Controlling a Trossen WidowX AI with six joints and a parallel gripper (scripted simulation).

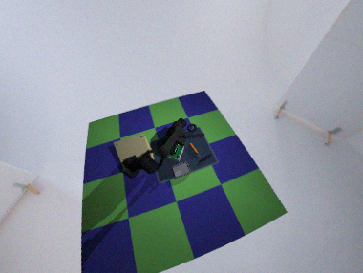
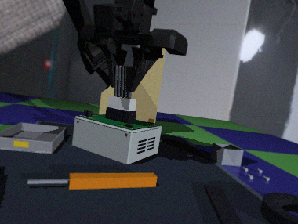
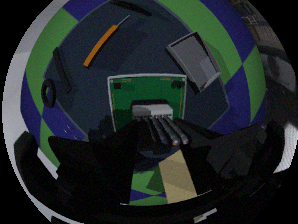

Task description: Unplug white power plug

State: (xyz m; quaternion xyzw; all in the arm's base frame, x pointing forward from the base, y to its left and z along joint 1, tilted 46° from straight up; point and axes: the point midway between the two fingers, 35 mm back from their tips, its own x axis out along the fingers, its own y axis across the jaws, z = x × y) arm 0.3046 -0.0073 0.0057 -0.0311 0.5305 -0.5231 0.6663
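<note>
The white power plug is 20 mm below my gripper tip. The rest, counted from my gripper tip: black bar 220 mm ahead, 110 mm below, 100 mm to the left; then dark mat 110 mm below, 50 mm ahead.
</note>
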